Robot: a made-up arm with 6 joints.
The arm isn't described. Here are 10 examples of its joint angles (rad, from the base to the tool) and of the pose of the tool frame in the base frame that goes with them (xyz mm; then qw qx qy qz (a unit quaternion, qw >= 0)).
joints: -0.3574 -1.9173 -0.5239 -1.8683 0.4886 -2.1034
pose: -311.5 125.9 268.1 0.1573 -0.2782 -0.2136 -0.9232
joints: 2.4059 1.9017 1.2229 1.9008 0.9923 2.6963
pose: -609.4 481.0 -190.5 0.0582 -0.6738 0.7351 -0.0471
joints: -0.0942 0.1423 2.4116 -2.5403 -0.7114 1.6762
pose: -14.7 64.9 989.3 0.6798 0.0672 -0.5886 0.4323
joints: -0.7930 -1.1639 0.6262 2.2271 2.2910 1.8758
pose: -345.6 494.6 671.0 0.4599 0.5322 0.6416 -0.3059
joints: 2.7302 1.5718 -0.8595 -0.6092 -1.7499 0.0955
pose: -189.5 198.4 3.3 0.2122 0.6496 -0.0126 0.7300
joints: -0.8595 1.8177 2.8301 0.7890 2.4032 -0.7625
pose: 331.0 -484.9 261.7 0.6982 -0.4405 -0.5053 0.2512
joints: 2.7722 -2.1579 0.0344 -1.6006 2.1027 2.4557
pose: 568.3 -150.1 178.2 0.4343 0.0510 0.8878 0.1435
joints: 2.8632 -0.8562 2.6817 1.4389 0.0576 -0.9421
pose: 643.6 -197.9 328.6 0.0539 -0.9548 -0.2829 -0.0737
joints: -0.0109 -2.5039 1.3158 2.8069 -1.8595 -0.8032
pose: -573.0 121.5 -465.5 0.4106 -0.8654 0.0170 -0.2868
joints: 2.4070 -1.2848 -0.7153 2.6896 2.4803 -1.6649
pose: 166.0 -324.7 487.2 0.0105 0.7100 0.4039 -0.5768
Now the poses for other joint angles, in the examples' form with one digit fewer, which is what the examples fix.
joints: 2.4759 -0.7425 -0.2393 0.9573 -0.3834 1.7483
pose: 166 -57 793 0.649 -0.053 -0.754 0.088
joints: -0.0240 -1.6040 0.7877 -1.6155 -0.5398 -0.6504
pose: -690 -18 488 0.695 0.057 0.127 0.705
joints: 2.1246 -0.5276 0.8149 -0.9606 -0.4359 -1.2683
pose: 153 -29 926 0.228 0.122 -0.690 -0.676
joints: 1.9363 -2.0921 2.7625 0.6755 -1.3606 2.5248
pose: 253 -383 -347 0.542 0.563 0.435 -0.447
